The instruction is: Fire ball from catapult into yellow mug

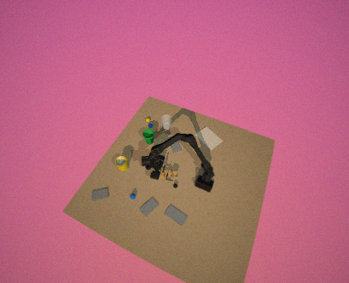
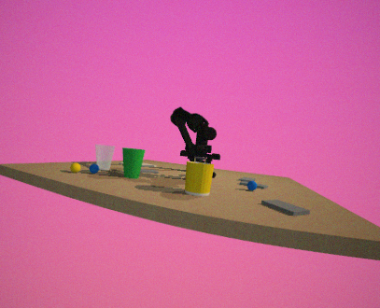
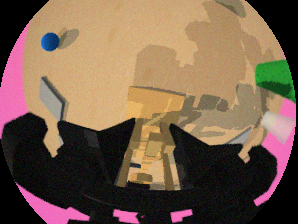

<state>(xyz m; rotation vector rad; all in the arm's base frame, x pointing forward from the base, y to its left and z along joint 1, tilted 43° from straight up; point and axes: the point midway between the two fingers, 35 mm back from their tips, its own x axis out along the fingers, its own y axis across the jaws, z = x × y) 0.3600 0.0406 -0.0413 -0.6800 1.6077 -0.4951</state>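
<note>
My gripper tip is now 160 mm past the small black ball, 50 mm to the right of it and 20 mm above it. The rest, counted from my gripper tip: yellow mug 290 mm ahead, 60 mm to the left; green cup 240 mm to the right, 200 mm ahead; wooden catapult 70 mm behind, 20 mm above.
</note>
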